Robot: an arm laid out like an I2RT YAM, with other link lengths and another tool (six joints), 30 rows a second.
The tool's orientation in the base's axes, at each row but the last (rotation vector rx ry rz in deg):
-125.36 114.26 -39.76
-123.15 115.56 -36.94
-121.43 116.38 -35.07
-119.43 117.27 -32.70
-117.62 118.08 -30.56
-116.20 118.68 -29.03
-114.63 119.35 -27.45
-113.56 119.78 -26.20
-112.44 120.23 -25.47
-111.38 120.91 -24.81
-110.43 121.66 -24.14
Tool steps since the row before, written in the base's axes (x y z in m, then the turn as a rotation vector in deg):
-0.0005 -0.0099 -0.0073 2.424 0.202 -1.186
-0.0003 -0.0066 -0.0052 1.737 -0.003 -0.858
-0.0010 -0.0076 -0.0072 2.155 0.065 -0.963
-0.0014 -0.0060 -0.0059 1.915 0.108 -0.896
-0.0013 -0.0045 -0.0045 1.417 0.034 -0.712
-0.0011 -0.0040 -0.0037 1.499 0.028 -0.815
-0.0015 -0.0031 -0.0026 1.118 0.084 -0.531
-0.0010 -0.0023 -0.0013 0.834 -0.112 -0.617
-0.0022 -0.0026 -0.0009 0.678 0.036 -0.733
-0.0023 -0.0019 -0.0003 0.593 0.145 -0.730
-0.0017 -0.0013 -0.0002 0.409 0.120 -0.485
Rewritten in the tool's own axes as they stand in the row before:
0.0076 0.0045 0.0085 -0.413 -1.814 1.965
0.0053 0.0029 0.0059 -0.154 -1.282 1.445
0.0061 0.0042 0.0075 -0.238 -1.633 1.688
0.0050 0.0038 0.0057 -0.268 -1.439 1.530
0.0040 0.0030 0.0042 -0.159 -1.045 1.183
0.0037 0.0024 0.0034 -0.166 -1.082 1.309
0.0030 0.0023 0.0021 -0.181 -0.835 0.900
0.0023 0.0013 0.0010 0.028 -0.547 0.888
0.0027 0.0022 0.0002 -0.112 -0.351 0.929
0.0021 0.0021 -0.0005 -0.213 -0.266 0.888
0.0015 0.0015 -0.0004 -0.167 -0.188 0.595

